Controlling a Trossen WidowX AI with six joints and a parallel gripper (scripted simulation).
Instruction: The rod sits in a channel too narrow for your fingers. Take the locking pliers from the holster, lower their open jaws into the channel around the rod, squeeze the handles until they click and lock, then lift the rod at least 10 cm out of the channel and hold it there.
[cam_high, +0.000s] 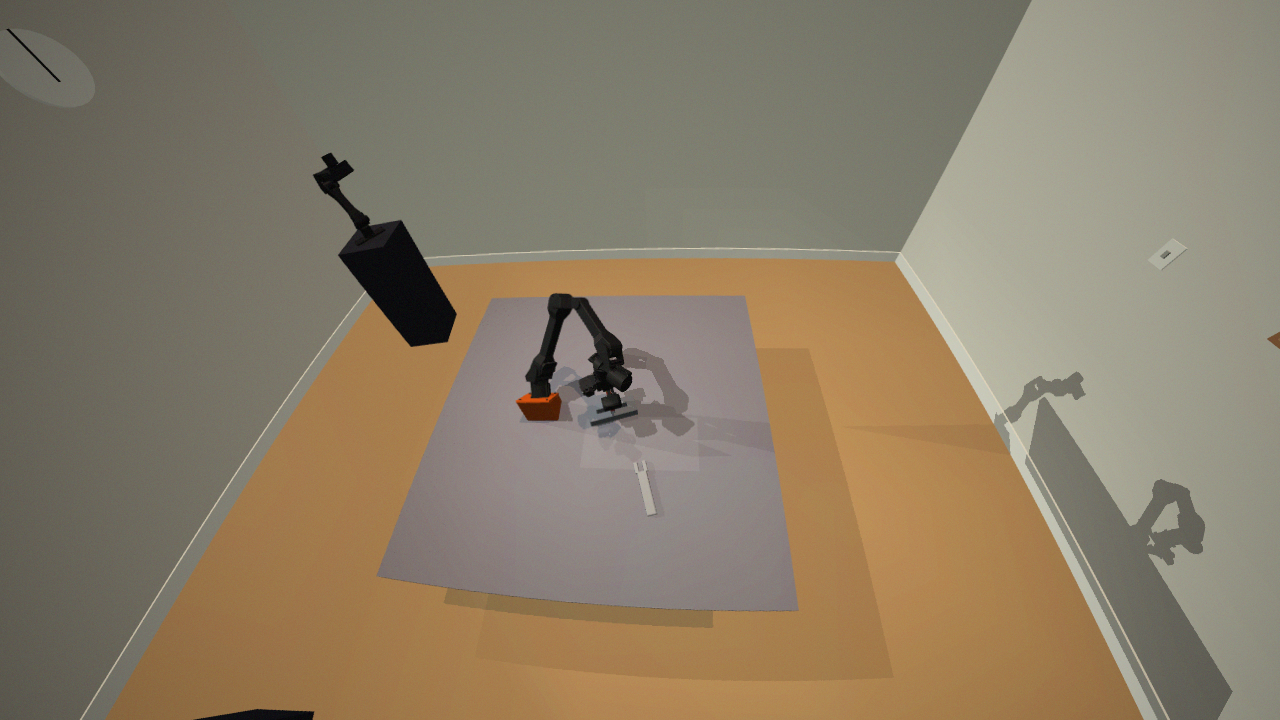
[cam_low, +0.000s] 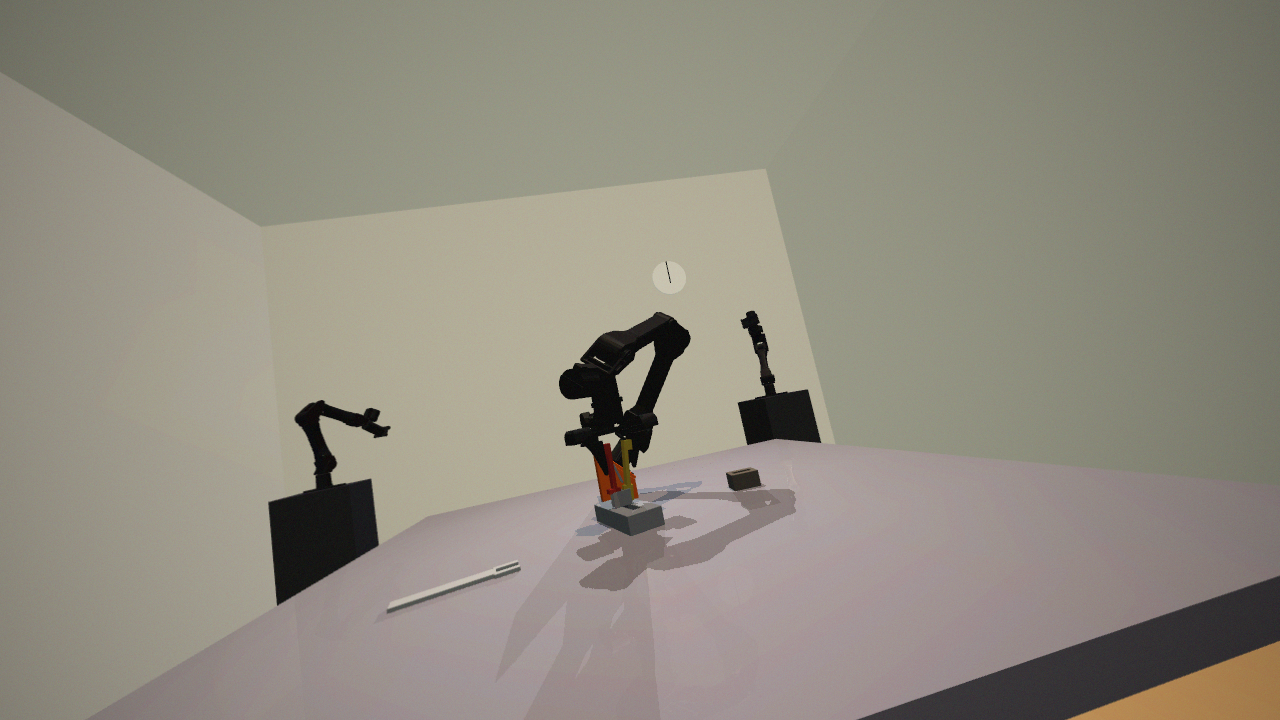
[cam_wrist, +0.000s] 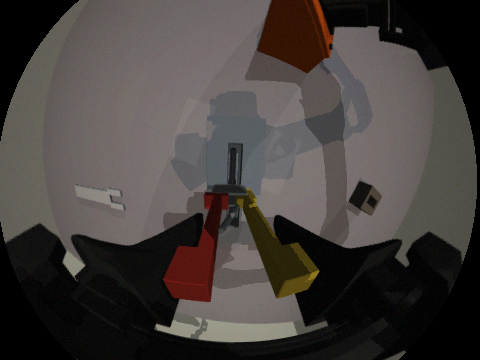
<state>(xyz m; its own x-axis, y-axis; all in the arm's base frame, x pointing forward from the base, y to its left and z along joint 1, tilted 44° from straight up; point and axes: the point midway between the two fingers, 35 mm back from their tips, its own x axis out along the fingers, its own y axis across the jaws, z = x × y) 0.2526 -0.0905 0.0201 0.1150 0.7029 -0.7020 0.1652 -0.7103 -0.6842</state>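
Now: gripper tip 20 mm to the right of the yellow handle. The rest, counted from my gripper tip: brown holster (280 mm to the left, 90 mm below, 20 mm behind); then dark rod (90 mm below, 10 mm to the right); then grey channel block (80 mm below).
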